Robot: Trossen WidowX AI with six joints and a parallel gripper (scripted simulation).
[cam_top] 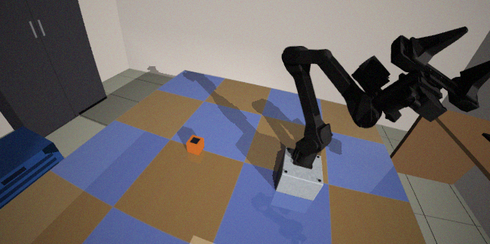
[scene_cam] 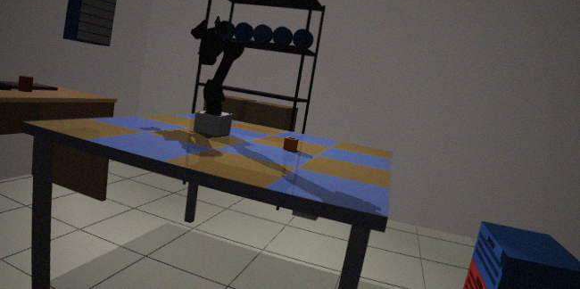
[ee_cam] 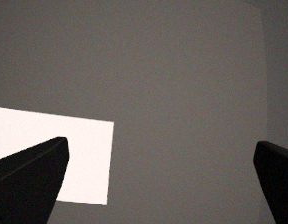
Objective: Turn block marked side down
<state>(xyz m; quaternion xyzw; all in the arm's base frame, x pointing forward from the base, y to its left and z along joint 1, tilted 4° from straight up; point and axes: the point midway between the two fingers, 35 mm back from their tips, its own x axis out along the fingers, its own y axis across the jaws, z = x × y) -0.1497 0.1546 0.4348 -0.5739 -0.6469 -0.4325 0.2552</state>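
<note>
Right now the block is 570 mm ahead of my gripper tip, 130 mm to the right of it and 520 mm below it.
</note>
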